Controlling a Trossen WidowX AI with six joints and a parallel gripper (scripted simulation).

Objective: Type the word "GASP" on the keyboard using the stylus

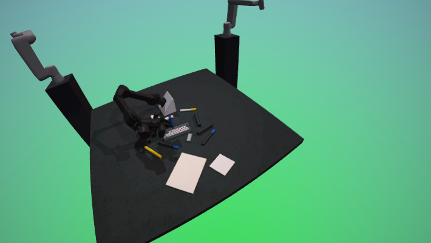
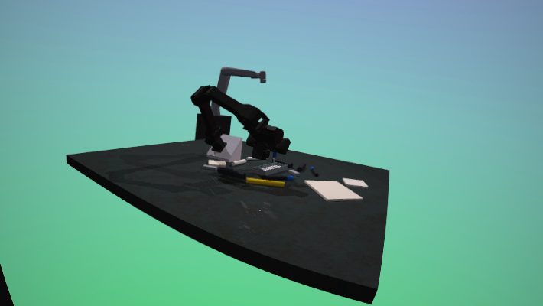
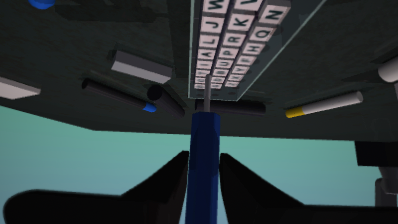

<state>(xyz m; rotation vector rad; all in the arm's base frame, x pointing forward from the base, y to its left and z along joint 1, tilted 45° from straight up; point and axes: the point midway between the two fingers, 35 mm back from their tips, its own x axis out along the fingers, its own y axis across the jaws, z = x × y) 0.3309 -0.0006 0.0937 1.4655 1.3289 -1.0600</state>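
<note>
My gripper tip is now 7 cm short of the grey block, 7 cm to the right of it and 9 cm above it. Round my gripper tip: blue stylus (1 cm below); then yellow marker (6 cm ahead, 18 cm to the right, 9 cm below); then white yellow-tipped pen (18 cm behind, 19 cm to the left, 9 cm below).
</note>
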